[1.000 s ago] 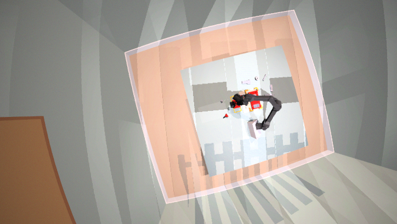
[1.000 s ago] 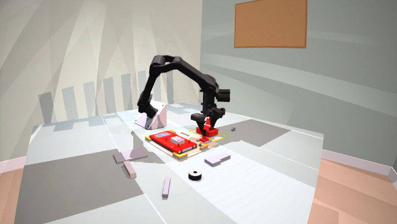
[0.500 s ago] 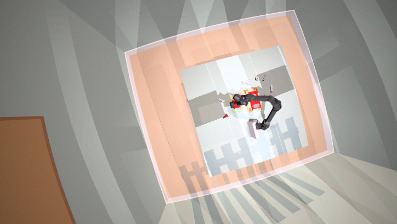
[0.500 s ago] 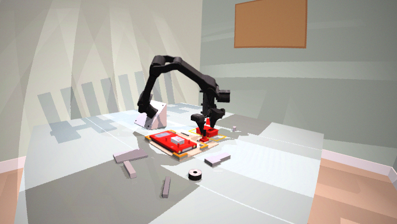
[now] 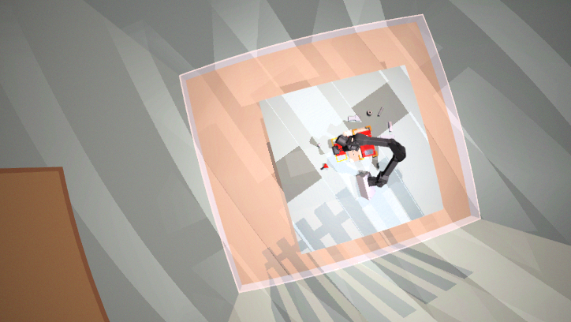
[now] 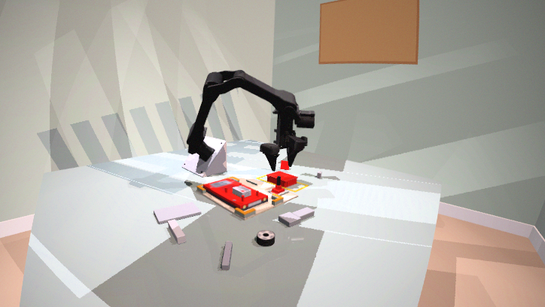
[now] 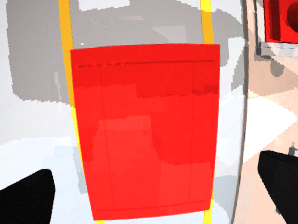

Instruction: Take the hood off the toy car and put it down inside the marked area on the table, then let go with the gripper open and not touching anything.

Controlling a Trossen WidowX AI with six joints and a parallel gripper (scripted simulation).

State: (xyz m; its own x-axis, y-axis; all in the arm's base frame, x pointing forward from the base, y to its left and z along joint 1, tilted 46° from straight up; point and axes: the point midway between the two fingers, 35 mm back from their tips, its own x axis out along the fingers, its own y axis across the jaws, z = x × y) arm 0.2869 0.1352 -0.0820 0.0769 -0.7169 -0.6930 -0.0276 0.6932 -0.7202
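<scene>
Right now my gripper tip is 40 mm above the red hood.
</scene>
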